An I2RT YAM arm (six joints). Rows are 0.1 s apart.
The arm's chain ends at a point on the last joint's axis. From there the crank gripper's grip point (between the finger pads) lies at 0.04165 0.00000 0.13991 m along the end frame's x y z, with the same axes.
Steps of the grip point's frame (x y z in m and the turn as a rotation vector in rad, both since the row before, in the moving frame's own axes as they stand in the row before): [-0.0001 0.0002 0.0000 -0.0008 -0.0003 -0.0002]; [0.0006 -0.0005 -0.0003 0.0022 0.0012 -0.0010]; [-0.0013 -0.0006 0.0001 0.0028 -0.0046 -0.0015]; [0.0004 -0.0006 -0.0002 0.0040 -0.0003 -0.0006]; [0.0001 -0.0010 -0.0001 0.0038 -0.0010 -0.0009]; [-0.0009 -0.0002 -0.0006 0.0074 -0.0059 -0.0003]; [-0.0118 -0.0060 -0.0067 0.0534 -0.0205 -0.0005]
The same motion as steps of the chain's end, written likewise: [-0.0001 0.0001 0.0000 -0.0008 -0.0003 -0.0002]; [0.0004 -0.0002 -0.0002 0.0022 0.0012 -0.0010]; [-0.0007 -0.0001 -0.0001 0.0028 -0.0046 -0.0015]; [0.0004 0.0000 -0.0002 0.0040 -0.0003 -0.0006]; [0.0002 -0.0004 -0.0001 0.0038 -0.0010 -0.0009]; [-0.0001 0.0008 -0.0008 0.0074 -0.0059 -0.0003]; [-0.0089 0.0015 -0.0073 0.0534 -0.0205 -0.0005]
